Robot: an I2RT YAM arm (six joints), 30 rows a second.
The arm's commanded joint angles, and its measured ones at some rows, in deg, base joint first. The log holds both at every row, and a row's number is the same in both.
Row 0, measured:
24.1 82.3 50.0 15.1 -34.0 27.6
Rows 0 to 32, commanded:
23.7 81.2 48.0 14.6 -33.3 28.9
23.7 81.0 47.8 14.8 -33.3 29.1
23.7 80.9 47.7 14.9 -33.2 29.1
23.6 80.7 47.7 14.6 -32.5 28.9
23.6 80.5 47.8 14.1 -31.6 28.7
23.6 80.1 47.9 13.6 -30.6 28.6
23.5 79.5 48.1 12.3 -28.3 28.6
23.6 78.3 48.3 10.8 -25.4 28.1
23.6 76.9 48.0 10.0 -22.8 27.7
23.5 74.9 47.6 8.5 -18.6 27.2
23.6 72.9 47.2 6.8 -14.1 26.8
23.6 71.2 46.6 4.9 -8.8 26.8
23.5 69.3 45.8 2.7 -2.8 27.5
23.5 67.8 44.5 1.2 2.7 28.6
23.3 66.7 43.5 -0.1 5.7 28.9
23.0 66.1 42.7 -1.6 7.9 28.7
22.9 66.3 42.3 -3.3 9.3 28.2
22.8 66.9 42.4 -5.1 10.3 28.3
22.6 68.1 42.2 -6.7 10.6 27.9
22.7 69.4 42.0 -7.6 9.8 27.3
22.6 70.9 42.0 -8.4 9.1 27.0
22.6 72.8 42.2 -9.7 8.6 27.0
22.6 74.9 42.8 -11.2 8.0 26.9
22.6 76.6 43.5 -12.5 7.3 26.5
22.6 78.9 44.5 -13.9 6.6 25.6
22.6 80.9 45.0 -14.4 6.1 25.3
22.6 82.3 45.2 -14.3 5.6 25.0
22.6 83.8 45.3 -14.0 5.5 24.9
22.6 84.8 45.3 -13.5 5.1 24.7
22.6 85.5 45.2 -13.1 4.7 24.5
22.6 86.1 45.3 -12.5 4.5 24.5
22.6 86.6 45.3 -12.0 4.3 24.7
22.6 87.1 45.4 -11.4 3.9 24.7
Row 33, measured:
22.7 86.5 43.7 -13.4 4.5 25.4
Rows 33 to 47, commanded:
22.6 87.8 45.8 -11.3 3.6 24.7
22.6 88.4 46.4 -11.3 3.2 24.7
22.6 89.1 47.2 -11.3 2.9 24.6
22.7 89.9 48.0 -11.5 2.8 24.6
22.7 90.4 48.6 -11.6 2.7 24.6
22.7 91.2 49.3 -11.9 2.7 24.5
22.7 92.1 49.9 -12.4 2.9 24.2
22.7 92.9 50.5 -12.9 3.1 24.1
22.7 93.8 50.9 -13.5 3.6 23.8
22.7 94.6 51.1 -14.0 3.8 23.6
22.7 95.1 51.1 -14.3 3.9 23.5
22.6 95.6 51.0 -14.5 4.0 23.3
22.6 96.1 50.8 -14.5 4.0 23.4
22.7 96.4 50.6 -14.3 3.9 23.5
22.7 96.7 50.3 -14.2 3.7 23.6
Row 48, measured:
22.7 95.6 50.3 -14.1 3.2 23.9
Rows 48 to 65, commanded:
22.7 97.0 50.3 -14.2 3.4 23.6
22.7 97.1 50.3 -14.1 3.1 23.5
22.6 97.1 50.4 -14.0 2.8 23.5
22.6 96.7 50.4 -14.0 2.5 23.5
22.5 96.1 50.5 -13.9 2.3 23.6
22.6 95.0 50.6 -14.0 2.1 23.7
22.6 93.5 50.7 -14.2 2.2 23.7
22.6 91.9 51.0 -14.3 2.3 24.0
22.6 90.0 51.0 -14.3 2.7 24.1
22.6 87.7 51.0 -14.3 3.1 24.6
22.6 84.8 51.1 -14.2 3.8 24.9
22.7 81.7 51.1 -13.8 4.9 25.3
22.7 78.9 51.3 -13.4 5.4 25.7
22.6 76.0 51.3 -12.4 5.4 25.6
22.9 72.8 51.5 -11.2 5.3 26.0
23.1 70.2 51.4 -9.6 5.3 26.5
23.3 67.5 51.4 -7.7 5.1 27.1
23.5 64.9 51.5 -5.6 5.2 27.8
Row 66, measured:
22.9 71.7 50.0 -15.7 3.9 25.5
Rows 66 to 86, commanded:
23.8 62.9 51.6 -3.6 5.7 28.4
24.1 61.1 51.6 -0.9 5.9 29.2
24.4 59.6 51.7 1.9 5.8 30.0
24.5 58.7 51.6 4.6 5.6 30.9
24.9 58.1 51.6 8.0 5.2 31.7
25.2 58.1 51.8 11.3 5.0 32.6
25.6 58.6 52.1 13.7 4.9 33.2
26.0 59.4 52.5 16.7 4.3 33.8
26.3 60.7 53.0 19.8 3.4 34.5
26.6 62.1 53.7 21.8 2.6 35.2
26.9 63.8 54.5 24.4 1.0 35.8
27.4 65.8 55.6 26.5 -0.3 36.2
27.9 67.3 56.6 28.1 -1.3 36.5
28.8 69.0 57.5 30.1 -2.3 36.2
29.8 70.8 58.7 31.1 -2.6 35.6
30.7 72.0 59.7 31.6 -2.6 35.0
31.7 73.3 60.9 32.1 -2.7 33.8
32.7 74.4 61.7 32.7 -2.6 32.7
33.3 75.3 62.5 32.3 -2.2 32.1
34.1 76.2 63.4 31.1 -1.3 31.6
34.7 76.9 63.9 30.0 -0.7 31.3
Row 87, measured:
33.0 76.7 60.1 20.9 -0.8 33.1
